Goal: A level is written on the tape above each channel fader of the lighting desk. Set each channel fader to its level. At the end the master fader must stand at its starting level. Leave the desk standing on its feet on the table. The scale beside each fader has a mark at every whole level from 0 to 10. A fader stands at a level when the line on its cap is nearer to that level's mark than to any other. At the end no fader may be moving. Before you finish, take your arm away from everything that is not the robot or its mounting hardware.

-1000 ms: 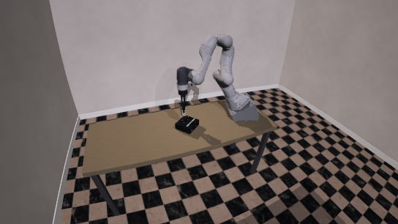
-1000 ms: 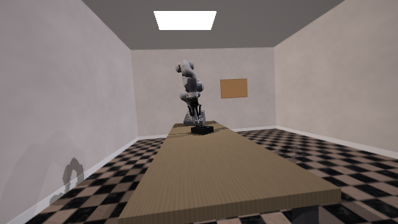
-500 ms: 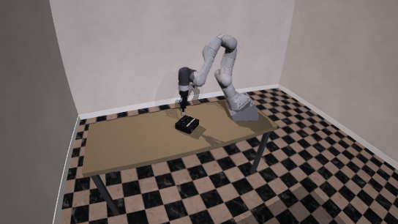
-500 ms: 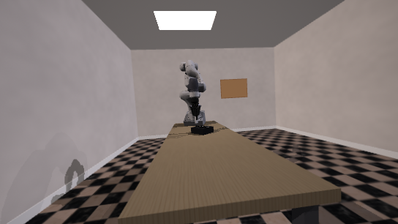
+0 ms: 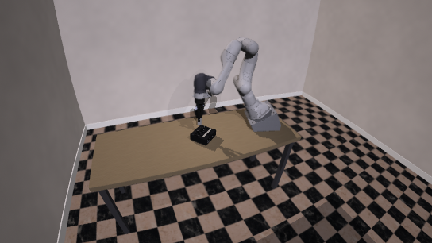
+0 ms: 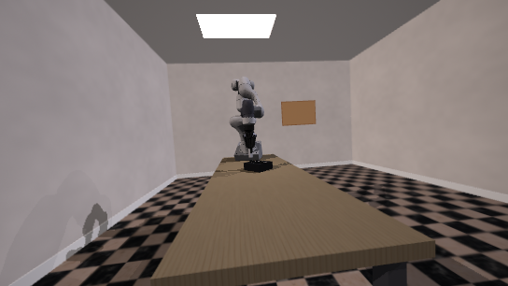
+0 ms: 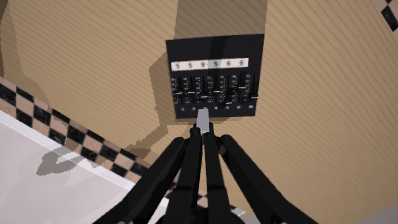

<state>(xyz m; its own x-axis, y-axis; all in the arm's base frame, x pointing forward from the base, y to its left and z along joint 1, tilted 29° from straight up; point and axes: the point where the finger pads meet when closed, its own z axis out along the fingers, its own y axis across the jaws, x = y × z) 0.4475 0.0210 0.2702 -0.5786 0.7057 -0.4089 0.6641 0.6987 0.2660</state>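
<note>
Now: hand 70 mm above the channel fader cap, 20 mm to the right of it and 10 mm past it. From my hand the other things lie so: master fader: 70 mm to the left, 70 mm below, 60 mm ahead.
</note>
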